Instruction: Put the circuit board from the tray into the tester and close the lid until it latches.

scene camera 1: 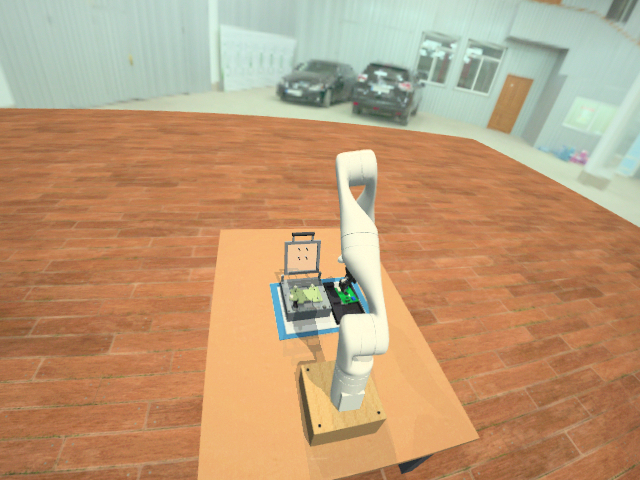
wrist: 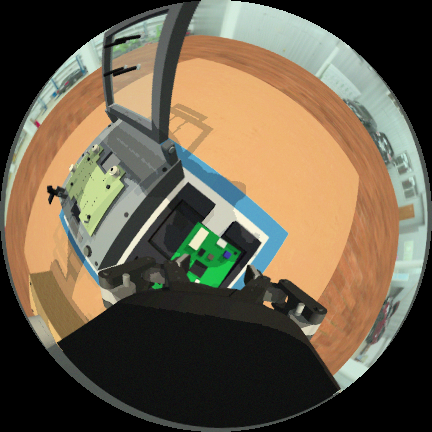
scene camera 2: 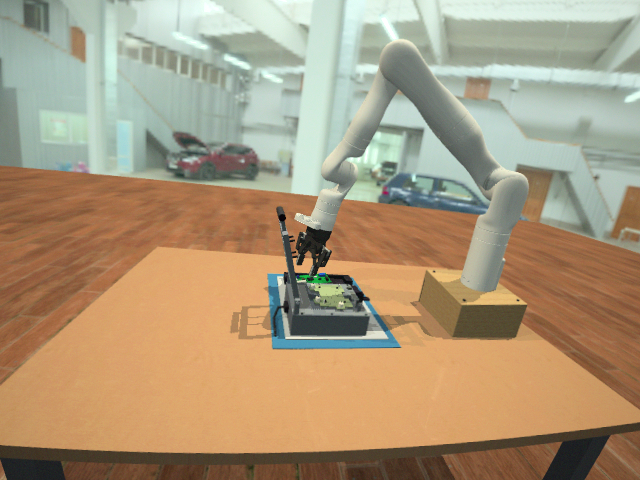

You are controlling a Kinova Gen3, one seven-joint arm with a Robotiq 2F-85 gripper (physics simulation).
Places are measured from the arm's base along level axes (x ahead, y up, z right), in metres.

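Pixels of known places: gripper, fingertip midpoint: (scene camera 1: 348, 286) (wrist: 217, 267) (scene camera 2: 304, 270); arm's base, origin of the base link: (scene camera 1: 345, 394) (scene camera 2: 476, 284).
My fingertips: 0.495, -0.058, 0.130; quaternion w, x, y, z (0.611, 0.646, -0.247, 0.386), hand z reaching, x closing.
Ahead of a thing's pixels: the offset from my fingertips to its middle, as dx, dy, dz. Level surfaces: height alone.
The green circuit board {-0.024, -0.020, -0.010} (scene camera 1: 347, 296) (scene camera 2: 321, 279) (wrist: 215, 274) lies in the black tray (scene camera 1: 348, 313) (wrist: 170, 234), to the right of the tester in scene camera 1. The grey tester (scene camera 1: 310, 313) (scene camera 2: 330, 324) (wrist: 145, 210) has a pale green plate {-0.057, +0.017, -0.202} (scene camera 1: 311, 295) (scene camera 2: 326, 290) (wrist: 97, 187) on top. Its lid (scene camera 1: 285, 258) (scene camera 2: 288, 253) (wrist: 165, 75) stands open, nearly upright. My gripper (scene camera 2: 313, 267) (wrist: 217, 267) is open and empty, pointing down close over the board, with its fingertips on either side of it in the wrist view. Part of the board is hidden behind the gripper in the wrist view.
The lid's dark handle {+0.084, +0.217, -0.213} (scene camera 1: 303, 234) (scene camera 2: 280, 213) rises at the tester's back, near the gripper. A small black latch {-0.133, +0.041, -0.245} (scene camera 2: 363, 297) (wrist: 53, 193) is at the tester's front. Tester and tray stand on a blue-edged white mat {dy -0.048} (scene camera 1: 281, 330) (scene camera 2: 336, 344). The arm's wooden base (scene camera 1: 343, 428) (scene camera 2: 485, 320) stands nearer the robot.
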